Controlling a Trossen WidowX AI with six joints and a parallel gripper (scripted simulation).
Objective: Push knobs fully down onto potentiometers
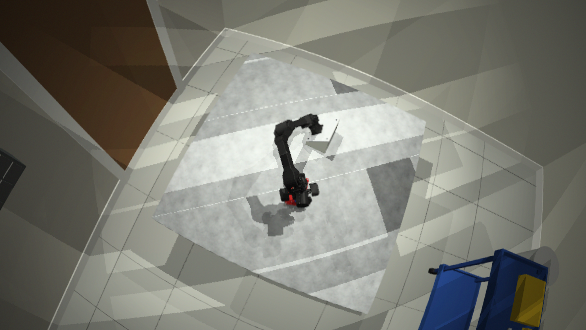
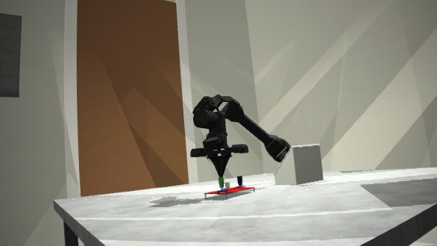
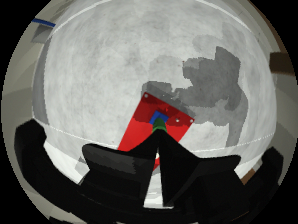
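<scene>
The green knob is 2 cm below my gripper tip. From my gripper tip the other things lie so: black knob 10 cm behind, 1 cm to the right, 2 cm below.
</scene>
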